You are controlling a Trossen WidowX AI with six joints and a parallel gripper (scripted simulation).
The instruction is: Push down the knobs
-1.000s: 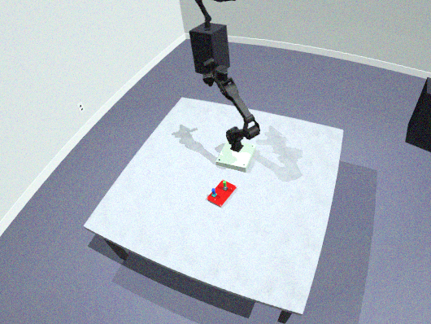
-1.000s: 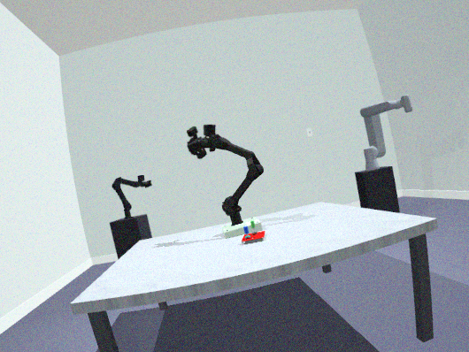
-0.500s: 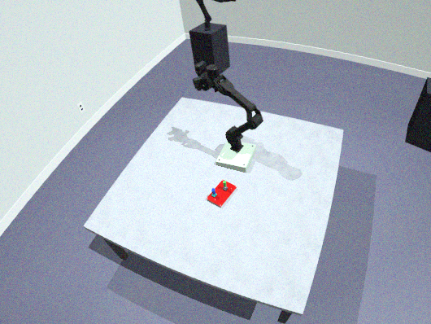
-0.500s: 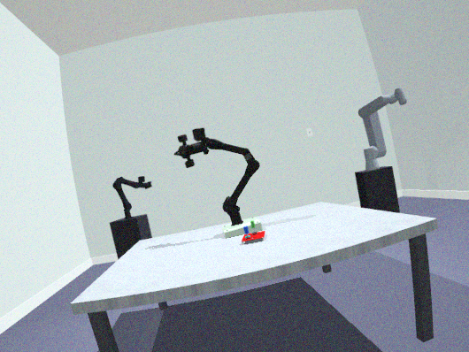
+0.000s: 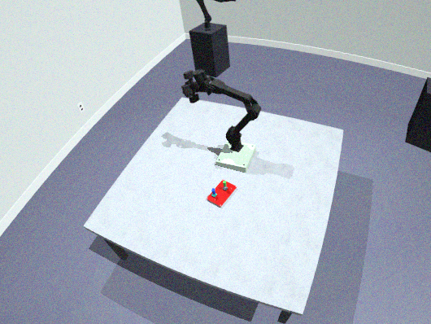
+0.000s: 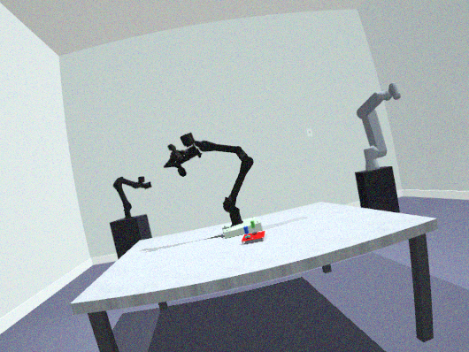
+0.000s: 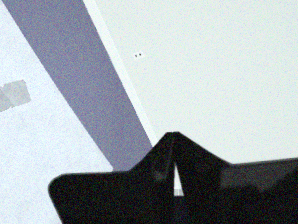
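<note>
Right now the green knob is 440 mm to the left of my gripper tip, 360 mm below it and 250 mm ahead of it. From my gripper tip the other things lie so: blue knob 410 mm to the left, 370 mm below, 320 mm ahead.
</note>
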